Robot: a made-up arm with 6 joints.
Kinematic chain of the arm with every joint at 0, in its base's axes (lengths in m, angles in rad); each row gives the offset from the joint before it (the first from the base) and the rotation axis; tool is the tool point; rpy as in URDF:
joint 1: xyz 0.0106 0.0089 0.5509 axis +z
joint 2: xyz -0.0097 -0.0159 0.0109 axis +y
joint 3: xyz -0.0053 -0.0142 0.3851 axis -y
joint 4: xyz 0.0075 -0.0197 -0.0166 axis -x
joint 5: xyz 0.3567 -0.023 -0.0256 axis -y
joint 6: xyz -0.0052 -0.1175 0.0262 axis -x
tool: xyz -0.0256 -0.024 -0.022 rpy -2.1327 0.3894 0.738
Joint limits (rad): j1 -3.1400..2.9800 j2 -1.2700..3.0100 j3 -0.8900..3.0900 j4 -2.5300..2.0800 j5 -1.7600..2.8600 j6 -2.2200..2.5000
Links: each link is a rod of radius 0.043 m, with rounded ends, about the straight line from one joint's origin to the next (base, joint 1, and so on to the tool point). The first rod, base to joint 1, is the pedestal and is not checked.
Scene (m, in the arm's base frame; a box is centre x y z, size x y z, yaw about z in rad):
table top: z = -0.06
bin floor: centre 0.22 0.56 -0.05 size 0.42 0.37 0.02 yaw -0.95
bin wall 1: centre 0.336 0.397 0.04 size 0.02 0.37 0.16 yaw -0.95
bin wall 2: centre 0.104 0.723 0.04 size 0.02 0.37 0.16 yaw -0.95
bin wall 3: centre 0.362 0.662 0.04 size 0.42 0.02 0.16 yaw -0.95
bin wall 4: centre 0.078 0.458 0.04 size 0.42 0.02 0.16 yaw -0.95
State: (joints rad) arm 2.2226 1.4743 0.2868 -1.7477 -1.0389 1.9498
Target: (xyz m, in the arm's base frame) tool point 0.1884 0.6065 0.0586
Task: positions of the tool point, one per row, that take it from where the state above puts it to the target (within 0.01 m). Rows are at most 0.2 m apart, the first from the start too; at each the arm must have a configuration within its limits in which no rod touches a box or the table.
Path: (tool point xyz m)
1: -0.1295 0.4780 0.2008
2: -0.0408 0.6143 0.2699
3: 0.0924 0.7093 0.3774
4: 0.1311 0.6938 0.2659
5: 0.1643 0.6588 0.1583
6: 0.1884 0.6065 0.0586

